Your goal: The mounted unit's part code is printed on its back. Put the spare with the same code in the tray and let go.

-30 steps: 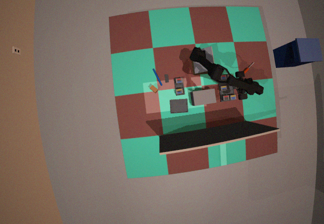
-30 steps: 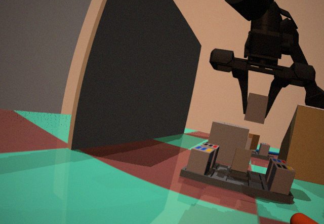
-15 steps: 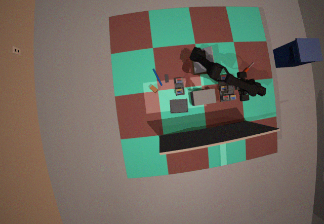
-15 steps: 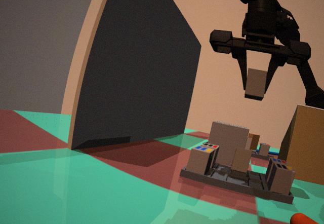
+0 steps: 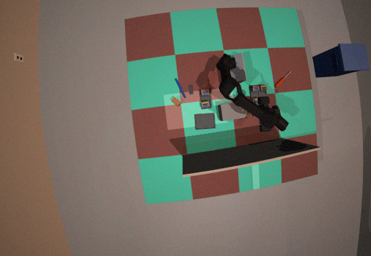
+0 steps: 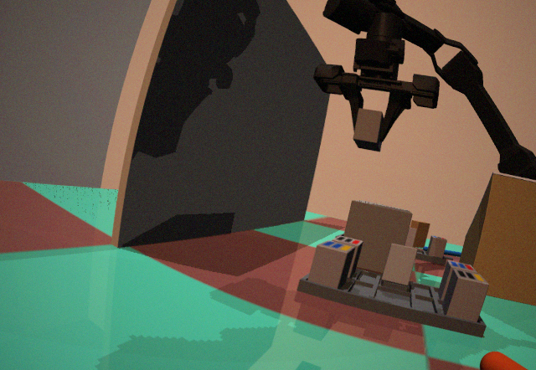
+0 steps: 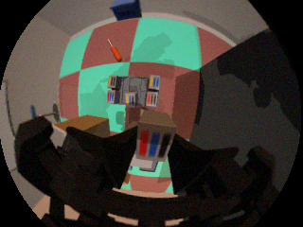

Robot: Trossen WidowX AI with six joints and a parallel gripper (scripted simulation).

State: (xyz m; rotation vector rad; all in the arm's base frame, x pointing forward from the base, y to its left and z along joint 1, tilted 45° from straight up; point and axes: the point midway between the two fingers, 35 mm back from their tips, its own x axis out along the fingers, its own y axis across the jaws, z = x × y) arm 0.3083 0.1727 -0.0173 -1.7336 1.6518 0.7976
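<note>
The grey tray is 310 mm to the right of my gripper tip, 190 mm below it and 30 mm ahead of it. From my gripper tip the other things lie so: small tan spare: 20 mm above; then tall black panel: 210 mm ahead, 120 mm to the right, 40 mm above; then mounted unit: 140 mm below, 120 mm to the right, 30 mm behind.
</note>
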